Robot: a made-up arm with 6 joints.
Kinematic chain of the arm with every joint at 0, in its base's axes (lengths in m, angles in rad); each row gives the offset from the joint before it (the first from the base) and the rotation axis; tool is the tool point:
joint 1: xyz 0 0 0.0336 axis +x
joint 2: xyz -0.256 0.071 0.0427 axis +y
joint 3: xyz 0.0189 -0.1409 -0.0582 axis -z
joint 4: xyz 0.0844 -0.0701 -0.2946 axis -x
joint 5: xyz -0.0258 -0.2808 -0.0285 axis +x
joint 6: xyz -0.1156 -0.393 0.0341 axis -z
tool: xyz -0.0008 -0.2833 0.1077
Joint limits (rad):
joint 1: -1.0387..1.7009
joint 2: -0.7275..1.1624
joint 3: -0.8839..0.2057
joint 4: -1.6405..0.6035
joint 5: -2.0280..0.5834
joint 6: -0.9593..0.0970
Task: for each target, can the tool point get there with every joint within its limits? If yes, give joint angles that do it. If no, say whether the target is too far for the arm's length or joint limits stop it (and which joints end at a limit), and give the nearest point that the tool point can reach.
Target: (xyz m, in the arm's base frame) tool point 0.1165 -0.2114 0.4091
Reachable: yes | joints -0.4886 0.5465 -0.6799 0.1678 -1.1924 -0.1049
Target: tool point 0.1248 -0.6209 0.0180
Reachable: yes | joints 0.1871 -0.2503 -0.4243 -0.6941 -1.4096 -0.6264
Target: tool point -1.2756 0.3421 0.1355
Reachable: no: joint limits stop it (at a limit: joint 2, joint 3, joint 4, joint 5, joint 6) | nearest point -1.3306 0.4193 0.1585 | short by 0.098 m
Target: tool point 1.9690 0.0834 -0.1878
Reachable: no: too far | nearest point 0.8896 0.1745 -0.4297 | short by 1.110 m
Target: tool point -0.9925 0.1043 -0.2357
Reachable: no: joint limits stop it (at a limit: joint 3, joint 4, joint 5, joint 6) | nearest point -1.3285 0.1597 -0.3788 | short by 0.369 m
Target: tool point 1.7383 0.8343 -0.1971
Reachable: no: too far | nearest point 0.8697 0.6090 -0.2390 | short by 0.898 m
